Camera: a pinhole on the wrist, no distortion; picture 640 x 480 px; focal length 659.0 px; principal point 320.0 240.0 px. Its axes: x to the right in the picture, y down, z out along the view. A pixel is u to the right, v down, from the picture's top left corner.
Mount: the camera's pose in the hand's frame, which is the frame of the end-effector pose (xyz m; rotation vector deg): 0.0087 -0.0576 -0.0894 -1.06 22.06 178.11
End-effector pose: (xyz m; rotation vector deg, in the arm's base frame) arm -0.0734 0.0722 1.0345 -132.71 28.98 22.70
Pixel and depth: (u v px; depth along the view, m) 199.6 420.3 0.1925
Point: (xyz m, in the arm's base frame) -0.0234 0.1816 0.9771
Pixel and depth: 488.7 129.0 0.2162
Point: -0.1452 0.1419 0.9600
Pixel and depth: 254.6 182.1 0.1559
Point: -0.0585 0.1125 0.9882
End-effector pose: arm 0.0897 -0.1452 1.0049 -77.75 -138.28 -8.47
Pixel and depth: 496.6 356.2 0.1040
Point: 0.0533 -0.1840 0.9873
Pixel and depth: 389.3 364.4 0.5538
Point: -0.0279 -0.0773 0.5483
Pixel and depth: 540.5 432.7 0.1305
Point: 0.0423 -0.1957 0.9544
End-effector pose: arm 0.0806 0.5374 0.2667 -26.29 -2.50 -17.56
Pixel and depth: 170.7 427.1 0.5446
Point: 0.1897 0.6494 0.7414
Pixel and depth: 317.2 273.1 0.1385
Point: 0.0801 0.5298 0.3225
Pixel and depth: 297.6 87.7 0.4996
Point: 0.1641 0.8437 0.5226
